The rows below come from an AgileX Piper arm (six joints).
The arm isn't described. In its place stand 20 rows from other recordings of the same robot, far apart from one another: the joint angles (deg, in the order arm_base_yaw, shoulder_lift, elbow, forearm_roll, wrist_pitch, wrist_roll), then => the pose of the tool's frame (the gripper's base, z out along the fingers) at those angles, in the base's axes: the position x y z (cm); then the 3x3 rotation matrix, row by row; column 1 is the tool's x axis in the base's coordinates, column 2 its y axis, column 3 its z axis.
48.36 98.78 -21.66 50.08 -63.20 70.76 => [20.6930, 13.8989, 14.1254], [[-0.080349, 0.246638, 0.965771], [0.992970, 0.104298, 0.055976], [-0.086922, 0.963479, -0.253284]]
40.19 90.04 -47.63 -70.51 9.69 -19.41 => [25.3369, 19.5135, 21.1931], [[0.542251, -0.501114, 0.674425], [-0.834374, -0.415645, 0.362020], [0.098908, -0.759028, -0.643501]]
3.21 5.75 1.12 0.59 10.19 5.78 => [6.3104, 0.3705, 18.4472], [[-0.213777, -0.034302, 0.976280], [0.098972, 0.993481, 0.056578], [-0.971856, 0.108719, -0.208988]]
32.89 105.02 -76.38 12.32 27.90 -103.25 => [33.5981, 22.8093, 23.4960], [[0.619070, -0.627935, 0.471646], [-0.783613, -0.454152, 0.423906], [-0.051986, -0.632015, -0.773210]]
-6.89 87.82 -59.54 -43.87 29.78 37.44 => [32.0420, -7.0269, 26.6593], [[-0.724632, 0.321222, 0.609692], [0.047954, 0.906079, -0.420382], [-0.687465, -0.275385, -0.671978]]
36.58 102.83 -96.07 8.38 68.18 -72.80 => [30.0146, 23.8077, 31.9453], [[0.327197, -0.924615, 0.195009], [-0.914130, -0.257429, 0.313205], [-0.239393, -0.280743, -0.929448]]
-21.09 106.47 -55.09 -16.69 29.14 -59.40 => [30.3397, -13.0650, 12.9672], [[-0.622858, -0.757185, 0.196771], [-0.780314, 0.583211, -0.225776], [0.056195, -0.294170, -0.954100]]
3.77 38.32 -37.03 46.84 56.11 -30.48 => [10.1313, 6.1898, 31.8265], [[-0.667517, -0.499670, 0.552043], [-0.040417, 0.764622, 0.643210], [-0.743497, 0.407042, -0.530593]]
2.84 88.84 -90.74 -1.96 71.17 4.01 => [31.8437, 1.2848, 37.6130], [[-0.900221, 0.017580, 0.435079], [0.014292, 0.999839, -0.010828], [-0.435199, -0.003529, -0.900327]]
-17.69 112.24 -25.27 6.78 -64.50 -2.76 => [26.9189, -9.6035, 9.7149], [[-0.287366, 0.399741, 0.870418], [0.094752, 0.916155, -0.389464], [-0.953123, -0.029445, -0.301148]]
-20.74 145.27 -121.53 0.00 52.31 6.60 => [49.3927, -18.7034, 10.6324], [[-0.837966, 0.453446, 0.303643], [0.440211, 0.890502, -0.114979], [-0.322532, 0.037318, -0.945823]]
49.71 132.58 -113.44 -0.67 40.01 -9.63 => [33.7641, 39.7215, 19.1100], [[-0.382141, -0.840345, 0.384433], [-0.723094, 0.530952, 0.441842], [-0.575415, -0.109135, -0.810547]]
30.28 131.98 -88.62 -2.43 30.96 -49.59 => [39.8251, 23.0234, 8.3606], [[-0.110714, -0.942222, 0.316164], [-0.972861, 0.167783, 0.159346], [-0.203186, -0.289942, -0.935227]]
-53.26 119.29 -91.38 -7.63 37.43 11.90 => [26.7234, -37.0277, 19.4399], [[-0.432326, 0.871211, 0.232564], [0.748358, 0.490543, -0.446462], [-0.503045, -0.018976, -0.864052]]
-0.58 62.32 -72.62 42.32 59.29 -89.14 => [19.9690, 5.0657, 43.4838], [[0.159205, -0.728642, 0.666134], [-0.735801, 0.362288, 0.572140], [-0.658217, -0.581230, -0.478458]]
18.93 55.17 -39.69 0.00 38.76 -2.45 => [17.0624, 5.8517, 28.3926], [[-0.702001, -0.354746, 0.617536], [-0.285951, 0.934546, 0.211791], [-0.652248, -0.027907, -0.757492]]
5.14 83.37 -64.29 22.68 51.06 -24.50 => [29.0272, 5.3512, 29.1017], [[-0.835858, -0.369067, 0.406363], [-0.237945, 0.910692, 0.337673], [-0.494696, 0.185554, -0.849027]]
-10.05 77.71 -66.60 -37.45 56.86 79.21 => [26.0044, -9.3142, 33.6858], [[-0.099404, 0.920997, 0.376675], [0.746415, 0.319348, -0.583850], [-0.658014, 0.223119, -0.719190]]
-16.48 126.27 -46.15 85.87 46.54 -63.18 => [30.1854, -2.0595, 2.9419], [[-0.856697, 0.399524, 0.326268], [0.509219, 0.554185, 0.658464], [0.082260, 0.730246, -0.678214]]
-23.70 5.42 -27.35 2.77 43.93 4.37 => [2.2385, -0.6494, 29.4725], [[-0.224325, 0.399694, 0.888776], [0.219489, 0.909308, -0.353529], [-0.949475, 0.115771, -0.291709]]
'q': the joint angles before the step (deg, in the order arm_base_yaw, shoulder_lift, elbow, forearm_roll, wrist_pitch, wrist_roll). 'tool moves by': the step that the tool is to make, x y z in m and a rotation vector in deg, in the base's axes. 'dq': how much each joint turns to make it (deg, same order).
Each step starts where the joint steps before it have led.
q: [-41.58 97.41 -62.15 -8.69 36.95 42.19]
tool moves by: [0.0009 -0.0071 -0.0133 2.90 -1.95 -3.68]
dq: [-1.40 2.35 0.01 3.64 -1.82 0.62]
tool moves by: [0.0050 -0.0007 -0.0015 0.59 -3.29 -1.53]
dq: [-0.01 0.48 0.00 3.10 -2.49 -0.04]
